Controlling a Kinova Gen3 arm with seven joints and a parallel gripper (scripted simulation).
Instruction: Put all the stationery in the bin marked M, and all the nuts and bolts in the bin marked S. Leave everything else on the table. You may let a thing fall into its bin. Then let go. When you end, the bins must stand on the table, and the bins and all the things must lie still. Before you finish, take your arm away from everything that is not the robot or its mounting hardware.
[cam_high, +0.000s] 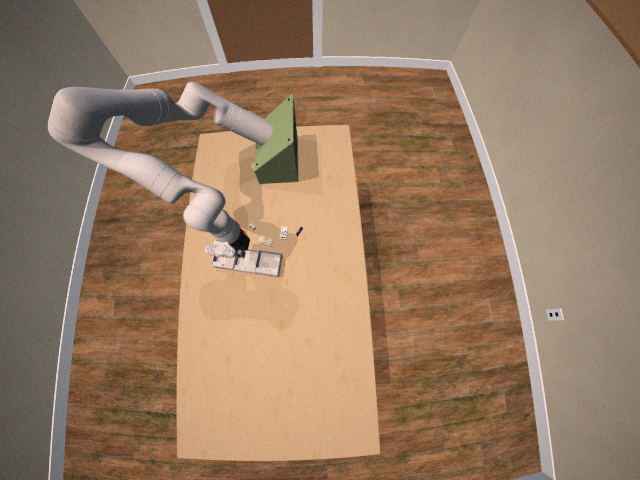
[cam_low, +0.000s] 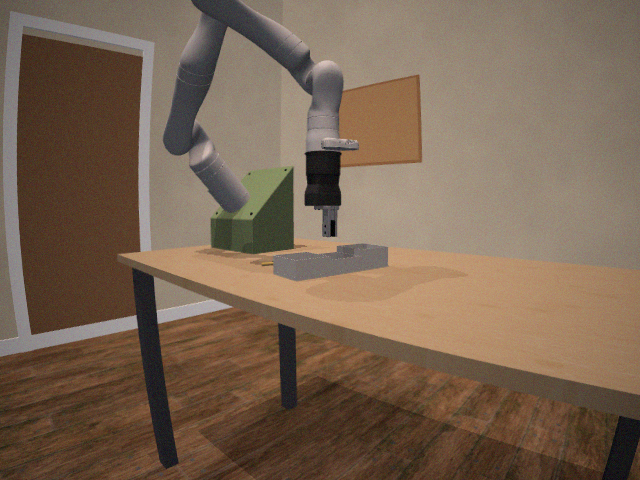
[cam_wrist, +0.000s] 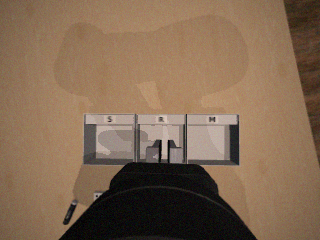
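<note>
The grey piece is 120 mm behind my hand, 40 mm to the left of it and 80 mm below it. From my hand the other things lie so: yellow piece (140 mm behind, 30 mm to the right, 80 mm below); red piece (80 mm behind, 80 mm below); white block (80 mm behind, 150 mm to the left, 90 mm below).
</note>
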